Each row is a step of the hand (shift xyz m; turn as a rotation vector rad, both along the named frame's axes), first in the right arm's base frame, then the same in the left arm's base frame.
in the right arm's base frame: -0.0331 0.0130 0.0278 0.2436 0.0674 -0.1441
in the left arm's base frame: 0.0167 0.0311 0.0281 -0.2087 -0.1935 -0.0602
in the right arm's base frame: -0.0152 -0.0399 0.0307 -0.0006 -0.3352 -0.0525
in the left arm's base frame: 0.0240 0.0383 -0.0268 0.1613 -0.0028 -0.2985
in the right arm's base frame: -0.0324 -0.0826 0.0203 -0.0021 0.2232 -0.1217
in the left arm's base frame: 0.0602 0.0374 -0.0571 -0.0700 -0.1502 0.1928
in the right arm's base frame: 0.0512 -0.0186 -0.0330 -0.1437 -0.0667 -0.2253
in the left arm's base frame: -0.0287 -0.0386 -0.0417 0.2050 -0.1840 -0.0023
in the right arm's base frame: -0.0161 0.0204 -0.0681 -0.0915 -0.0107 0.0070
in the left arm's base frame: 0.0202 -0.0663 0.0225 0.0825 0.0247 0.0334
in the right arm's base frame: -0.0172 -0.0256 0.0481 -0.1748 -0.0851 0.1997
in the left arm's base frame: 0.0155 0.0536 -0.0125 0.1444 0.2379 0.0150
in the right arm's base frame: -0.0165 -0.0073 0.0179 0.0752 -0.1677 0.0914
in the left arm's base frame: 0.0135 0.0214 0.0020 -0.0112 0.0996 -0.1791
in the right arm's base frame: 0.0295 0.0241 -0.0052 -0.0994 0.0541 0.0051
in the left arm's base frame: -0.0351 -0.0138 0.0074 0.0610 0.0150 0.0943
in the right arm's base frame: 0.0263 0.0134 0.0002 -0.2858 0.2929 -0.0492
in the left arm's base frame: -0.0288 -0.0064 -0.0004 0.1287 -0.0388 0.3896
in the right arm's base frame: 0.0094 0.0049 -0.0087 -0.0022 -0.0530 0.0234
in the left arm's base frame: -0.0084 -0.0109 -0.0004 0.0202 0.0308 -0.0448
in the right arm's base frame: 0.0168 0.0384 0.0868 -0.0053 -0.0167 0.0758
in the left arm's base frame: -0.0512 0.0760 0.0301 -0.0050 0.0771 -0.0089
